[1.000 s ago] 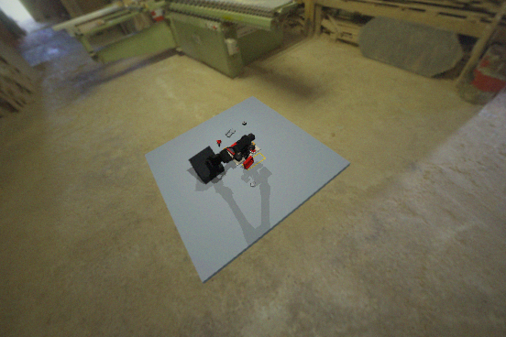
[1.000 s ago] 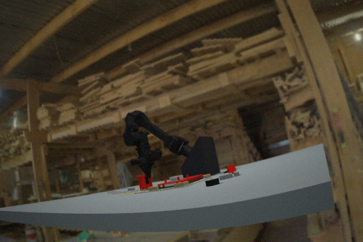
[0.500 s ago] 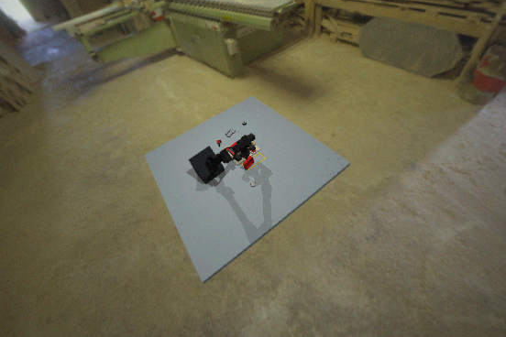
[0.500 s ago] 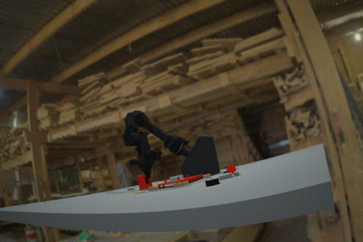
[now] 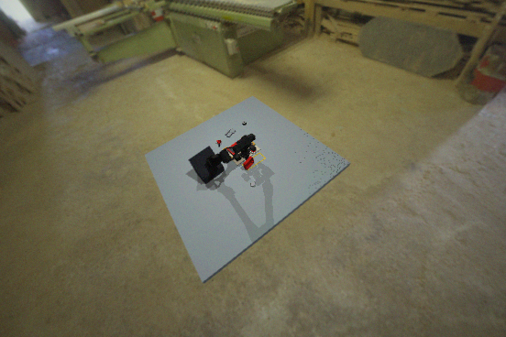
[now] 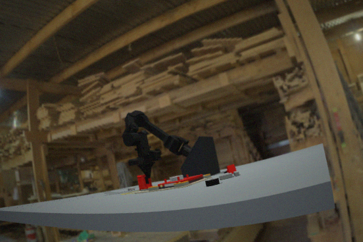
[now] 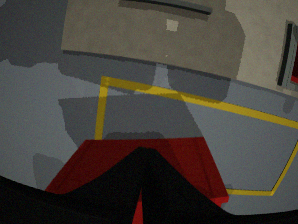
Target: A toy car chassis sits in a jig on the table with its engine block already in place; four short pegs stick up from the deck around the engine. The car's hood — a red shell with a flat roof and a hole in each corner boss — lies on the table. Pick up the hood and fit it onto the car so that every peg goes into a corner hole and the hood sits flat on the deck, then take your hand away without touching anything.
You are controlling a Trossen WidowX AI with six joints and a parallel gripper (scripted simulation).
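Now: the red hood 3 cm to the right of my gripper tip and 2 cm below it. Round my gripper tip: white piece: 9 cm behind, 19 cm to the right, 5 cm below; black wheel: 28 cm ahead, 42 cm to the left, 4 cm below.
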